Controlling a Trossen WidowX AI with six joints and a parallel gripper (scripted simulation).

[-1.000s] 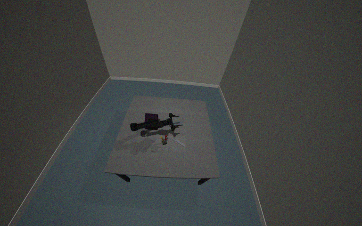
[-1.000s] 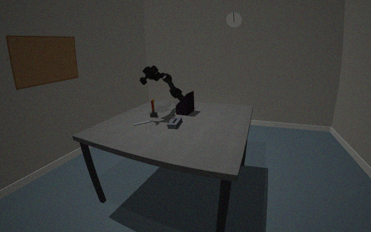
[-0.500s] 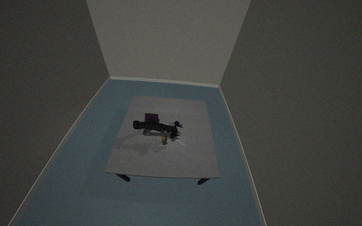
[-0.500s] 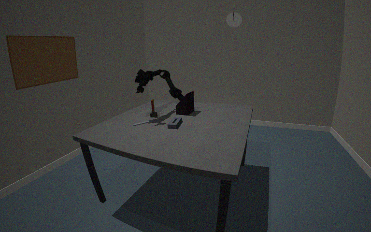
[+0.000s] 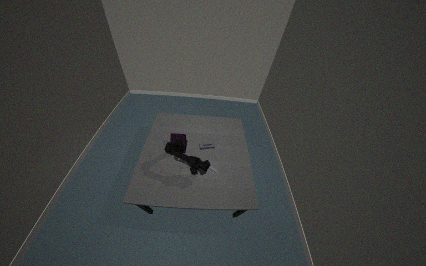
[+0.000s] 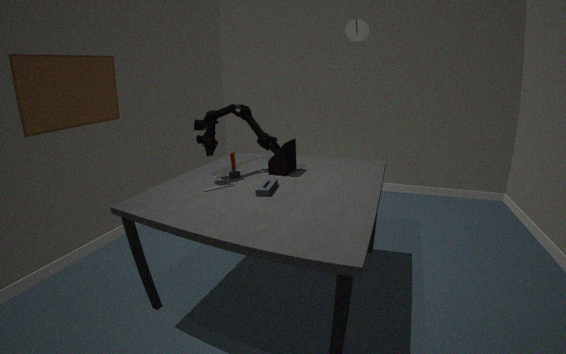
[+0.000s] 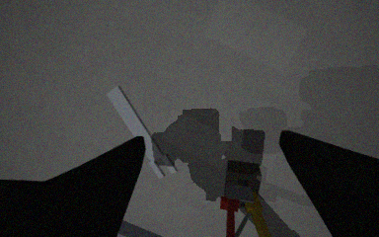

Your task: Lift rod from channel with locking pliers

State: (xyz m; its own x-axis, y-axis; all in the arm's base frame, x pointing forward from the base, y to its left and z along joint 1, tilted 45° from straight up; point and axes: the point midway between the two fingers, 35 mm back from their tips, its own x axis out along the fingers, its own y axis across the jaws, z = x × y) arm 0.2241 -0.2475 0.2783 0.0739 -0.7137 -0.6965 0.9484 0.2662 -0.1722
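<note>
My gripper tip is 110 mm to the right of the yellow handle, 100 mm past it and 50 mm above it. The rest, counted from my gripper tip: holster block 140 mm below, 120 mm to the left, 80 mm behind; channel block 400 mm to the left, 140 mm below, 110 mm ahead.
</note>
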